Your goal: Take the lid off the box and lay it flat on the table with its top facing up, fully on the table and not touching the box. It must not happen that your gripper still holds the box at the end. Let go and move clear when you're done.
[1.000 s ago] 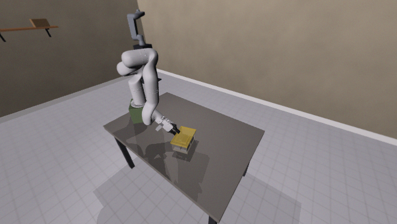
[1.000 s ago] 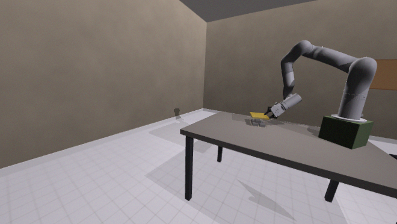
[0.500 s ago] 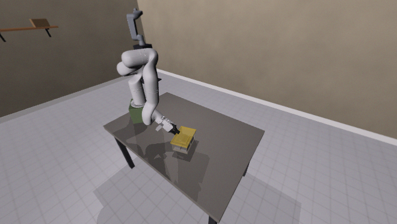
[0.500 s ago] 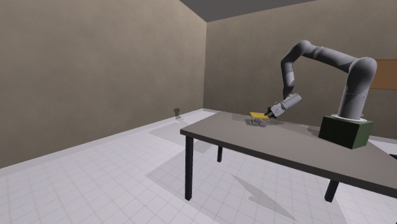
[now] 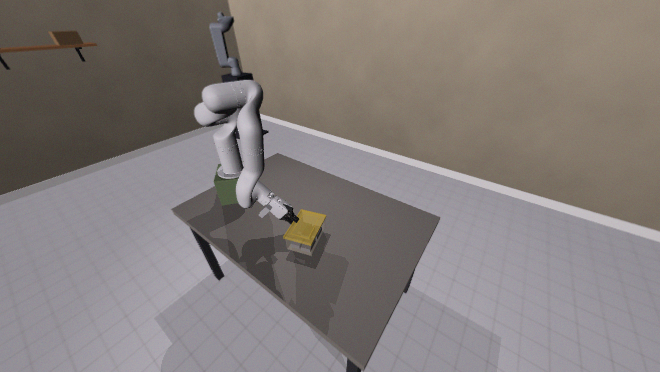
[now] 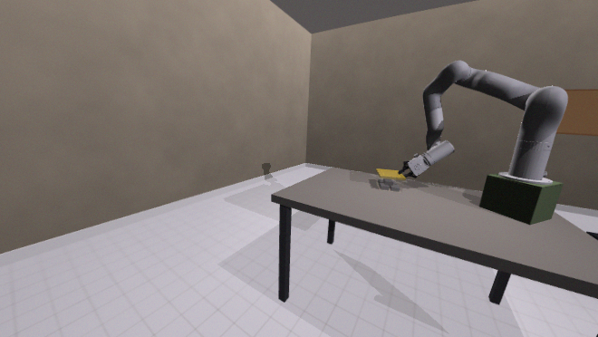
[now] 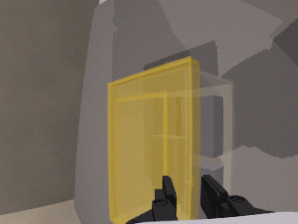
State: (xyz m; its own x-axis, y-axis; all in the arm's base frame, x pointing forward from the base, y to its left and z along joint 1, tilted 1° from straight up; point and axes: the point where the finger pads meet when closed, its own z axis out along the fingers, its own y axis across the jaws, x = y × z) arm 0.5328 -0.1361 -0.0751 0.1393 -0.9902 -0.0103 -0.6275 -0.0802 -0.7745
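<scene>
Right now my hand is 80 mm short of the yellow lid and 10 mm above it. Also, from my hand: grey box (80 mm ahead, 50 mm below).
</scene>
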